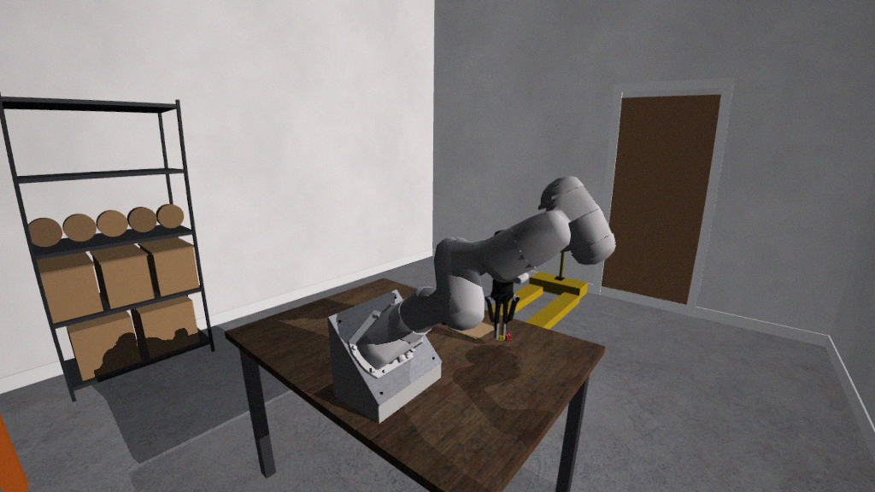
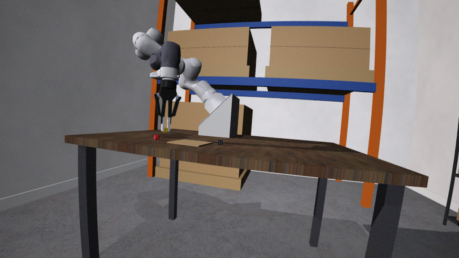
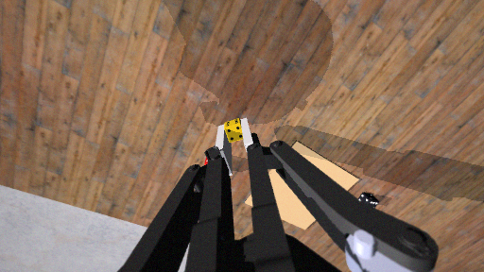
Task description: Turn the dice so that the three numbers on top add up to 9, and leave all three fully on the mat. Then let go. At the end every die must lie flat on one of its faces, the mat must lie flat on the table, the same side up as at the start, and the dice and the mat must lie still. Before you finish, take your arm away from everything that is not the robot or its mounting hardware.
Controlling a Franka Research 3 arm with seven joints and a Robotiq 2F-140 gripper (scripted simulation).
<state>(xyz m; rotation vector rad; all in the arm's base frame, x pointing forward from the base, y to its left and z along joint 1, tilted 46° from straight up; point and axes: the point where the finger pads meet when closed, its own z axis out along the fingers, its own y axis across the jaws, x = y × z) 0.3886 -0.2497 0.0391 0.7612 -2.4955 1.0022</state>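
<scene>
Right now my hand is 7 cm short of the red die, 6 cm above it and 1 cm to the left of it. Round my hand: yellow die 3 cm below; then black die 27 cm to the left, 6 cm below, 6 cm ahead; then tan mat 15 cm to the left, 8 cm ahead, 7 cm below.
</scene>
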